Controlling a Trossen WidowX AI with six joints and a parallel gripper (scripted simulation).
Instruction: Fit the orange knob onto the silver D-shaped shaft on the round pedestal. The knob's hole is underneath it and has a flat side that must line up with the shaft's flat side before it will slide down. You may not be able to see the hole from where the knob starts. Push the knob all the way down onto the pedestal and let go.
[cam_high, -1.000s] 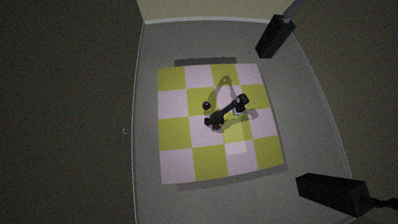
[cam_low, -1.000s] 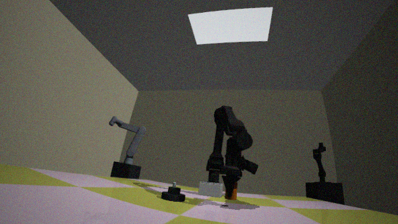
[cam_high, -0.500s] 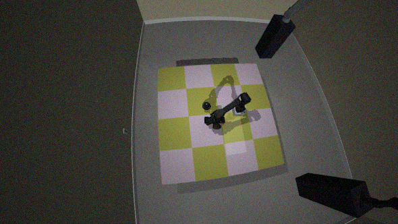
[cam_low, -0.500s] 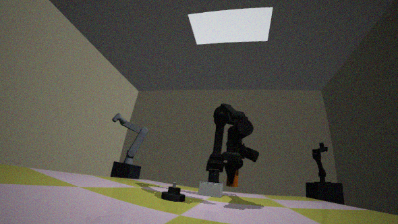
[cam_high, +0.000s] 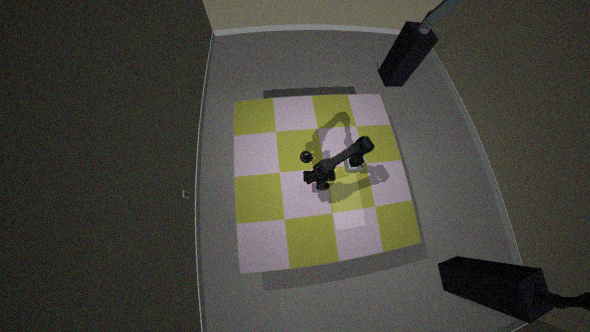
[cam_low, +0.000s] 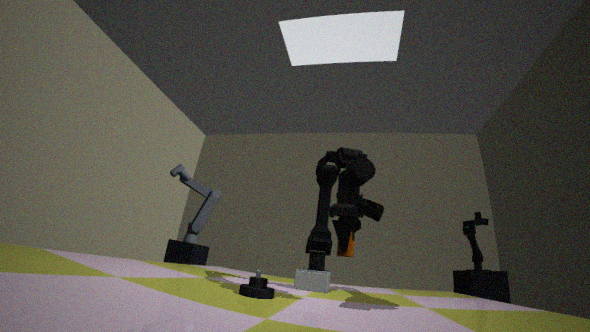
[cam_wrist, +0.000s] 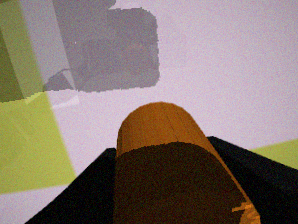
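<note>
The round dark pedestal is 2 cm ahead of my gripper tip, 20 cm to the right of it and 10 cm below it. Also, from my gripper tip: orange knob: 3 cm above.
</note>
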